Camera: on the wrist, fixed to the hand. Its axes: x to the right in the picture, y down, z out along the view.
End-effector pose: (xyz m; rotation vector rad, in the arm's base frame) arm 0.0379 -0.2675 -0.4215 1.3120 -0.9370 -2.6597
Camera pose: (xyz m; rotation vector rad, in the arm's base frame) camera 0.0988 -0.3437 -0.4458 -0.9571 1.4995 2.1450
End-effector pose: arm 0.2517 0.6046 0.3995 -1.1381 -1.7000 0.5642
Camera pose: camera 0.3516 0.6079 0.4106 -0.5791 -1.5525 1.0785
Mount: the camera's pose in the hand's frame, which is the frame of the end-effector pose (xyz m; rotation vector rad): -0.0005 0.0356 -0.0940 0.6198 -0.1873 -0.0840
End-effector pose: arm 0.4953 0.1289 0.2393 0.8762 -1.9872 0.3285
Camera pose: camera 0.5308 0.2050 0.2945 1.4139 -2.0366 0.8691
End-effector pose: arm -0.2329 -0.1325 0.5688 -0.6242 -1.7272 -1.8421
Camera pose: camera -0.2066 -0.2275 0.5882 -0.4776 -2.3254 -1.2104
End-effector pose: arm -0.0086 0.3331 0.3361 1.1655 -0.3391 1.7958
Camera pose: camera -0.0909 0.3750 0.2964 1.7528 0.1804 1.7711
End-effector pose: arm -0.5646 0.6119 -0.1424 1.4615 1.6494 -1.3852
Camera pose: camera -0.5096 0.6937 -0.1228 1.5212 1.2264 -2.1380
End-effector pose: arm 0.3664 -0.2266 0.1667 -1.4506 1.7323 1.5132
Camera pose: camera 0.3641 -0.3155 0.2136 -1.0095 1.7778 0.9080
